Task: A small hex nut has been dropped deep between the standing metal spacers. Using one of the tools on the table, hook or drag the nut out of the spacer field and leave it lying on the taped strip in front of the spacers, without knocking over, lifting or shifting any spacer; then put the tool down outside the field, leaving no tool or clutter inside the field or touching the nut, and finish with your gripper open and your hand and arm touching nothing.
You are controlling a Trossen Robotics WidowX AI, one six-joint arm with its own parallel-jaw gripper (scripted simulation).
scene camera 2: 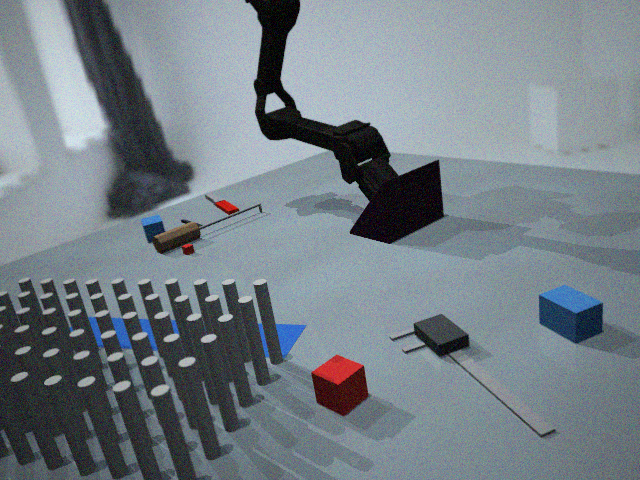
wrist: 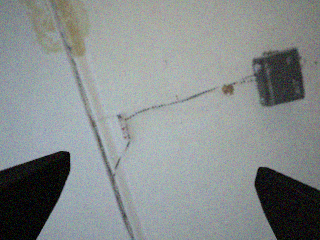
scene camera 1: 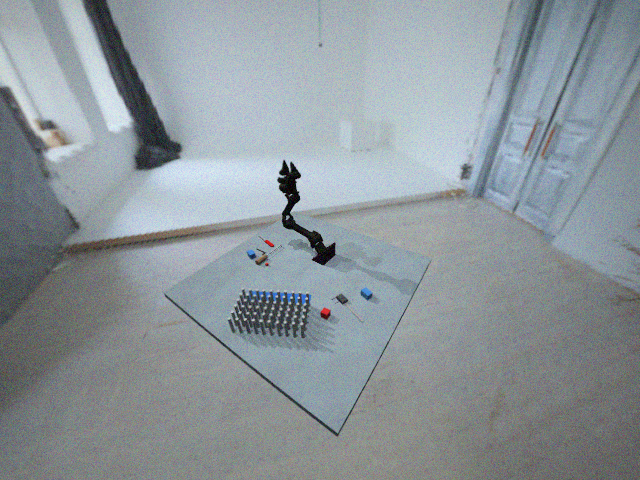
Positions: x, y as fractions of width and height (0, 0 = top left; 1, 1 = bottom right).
Scene:
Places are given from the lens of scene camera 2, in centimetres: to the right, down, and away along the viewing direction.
blue cube (scene camera 2: 0.89, 0.65): 28, 8, 65
red cube (scene camera 2: 0.53, 0.80): 2, 15, 59
black-headed scraper tool (scene camera 2: 0.69, 0.70): 14, 11, 68
blue taped strip (scene camera 2: 0.45, 0.70): -4, 13, 78
The marked spots on the black-headed scraper tool and the red cube are 16 cm apart.

